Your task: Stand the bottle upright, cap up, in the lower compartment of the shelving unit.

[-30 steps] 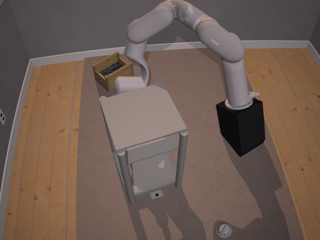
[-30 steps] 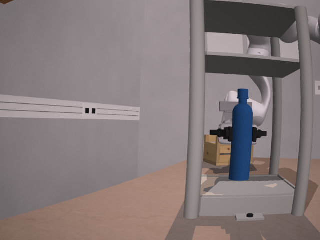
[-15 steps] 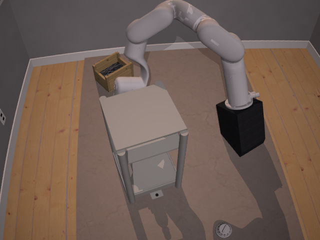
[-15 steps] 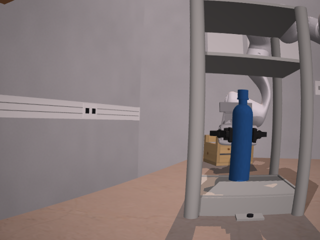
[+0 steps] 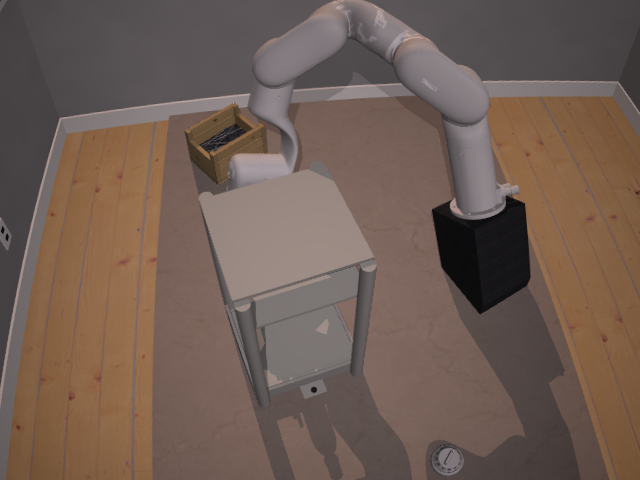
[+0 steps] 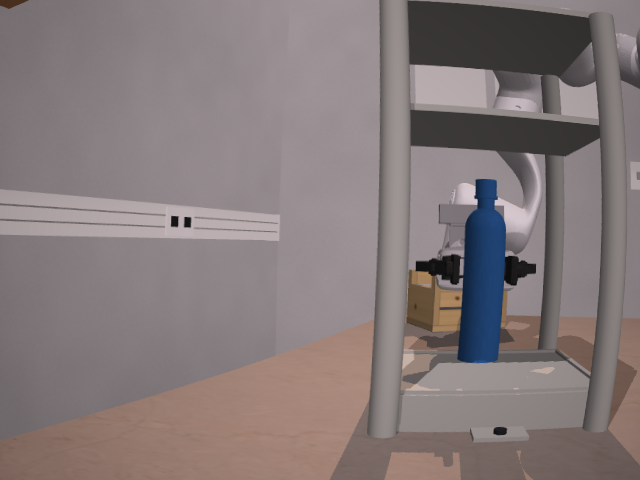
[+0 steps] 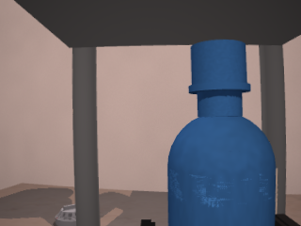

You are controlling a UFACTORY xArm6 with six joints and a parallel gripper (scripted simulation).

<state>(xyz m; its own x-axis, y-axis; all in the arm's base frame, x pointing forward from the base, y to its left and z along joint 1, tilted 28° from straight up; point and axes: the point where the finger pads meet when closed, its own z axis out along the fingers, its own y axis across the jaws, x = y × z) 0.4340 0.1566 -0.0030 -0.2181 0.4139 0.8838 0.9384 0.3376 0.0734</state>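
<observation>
Right now my hand is 60 mm to the right of the grey shelving unit, 60 mm below it and 20 mm past it. Round my hand: wooden crate: 510 mm to the right, 130 mm ahead, 90 mm below; then round dial: 360 mm to the left, 300 mm behind, 120 mm below.
</observation>
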